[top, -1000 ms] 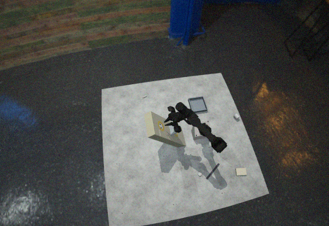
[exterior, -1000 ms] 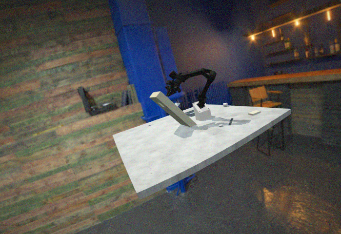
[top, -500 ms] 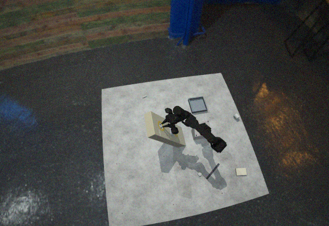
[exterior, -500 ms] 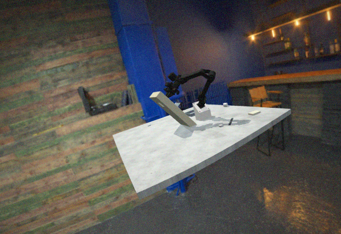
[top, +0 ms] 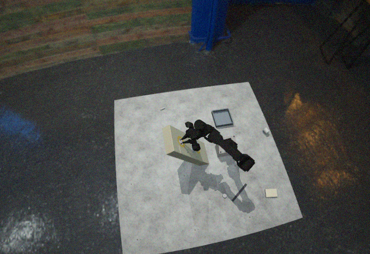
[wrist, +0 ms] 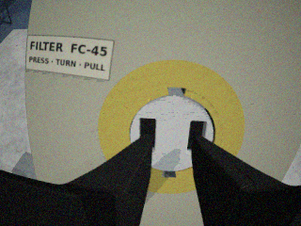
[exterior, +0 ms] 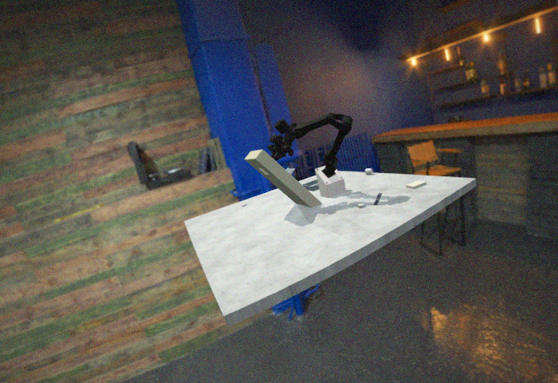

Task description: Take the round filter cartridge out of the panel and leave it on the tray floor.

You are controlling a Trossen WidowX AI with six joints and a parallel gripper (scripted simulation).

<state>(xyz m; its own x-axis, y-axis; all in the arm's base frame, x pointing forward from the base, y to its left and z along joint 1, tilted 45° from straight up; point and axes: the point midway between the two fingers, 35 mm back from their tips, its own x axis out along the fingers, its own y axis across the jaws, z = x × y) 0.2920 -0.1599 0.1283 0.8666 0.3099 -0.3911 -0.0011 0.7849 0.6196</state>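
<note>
Now: gripper tip 2 cm short of the round filter cartridge and 1 cm above it. Also, from my gripper tip: beige block (57 cm behind, 45 cm to the left, 28 cm below); small pin (5 cm ahead, 47 cm to the right, 28 cm below); tray (42 cm behind, 25 cm to the right, 28 cm below).
</note>
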